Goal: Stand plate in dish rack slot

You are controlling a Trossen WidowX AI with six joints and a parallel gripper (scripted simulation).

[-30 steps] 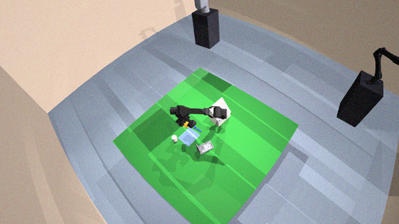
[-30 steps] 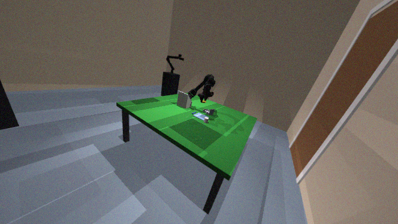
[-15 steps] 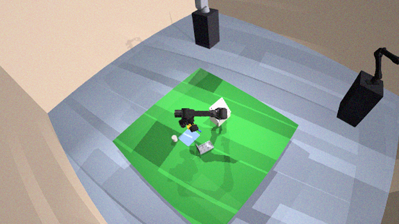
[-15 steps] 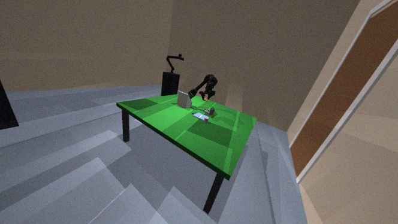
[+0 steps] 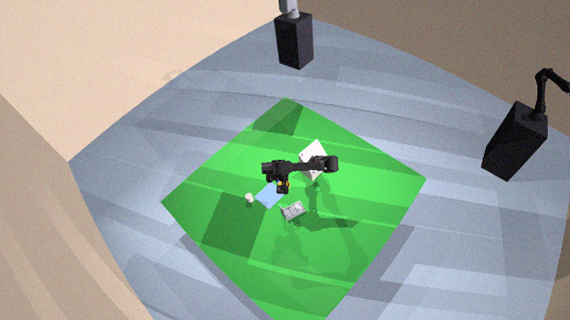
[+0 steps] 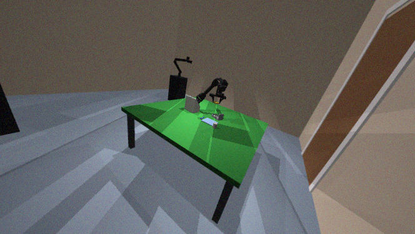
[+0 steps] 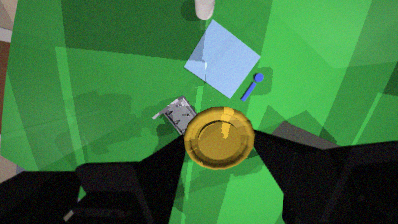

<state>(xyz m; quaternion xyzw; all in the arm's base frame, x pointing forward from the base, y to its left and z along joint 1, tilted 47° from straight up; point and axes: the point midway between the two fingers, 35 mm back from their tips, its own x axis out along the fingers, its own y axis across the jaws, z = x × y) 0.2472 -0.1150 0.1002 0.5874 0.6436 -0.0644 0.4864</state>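
The grey dish rack lies 30 mm ahead of my gripper tip, 70 mm to the left of it and 170 mm below it. The rest, counted from my gripper tip: blue spoon: 80 mm behind, 110 mm to the right, 190 mm below; pale blue square mat: 20 mm ahead, 120 mm to the right, 190 mm below; yellow plate: 10 mm above.
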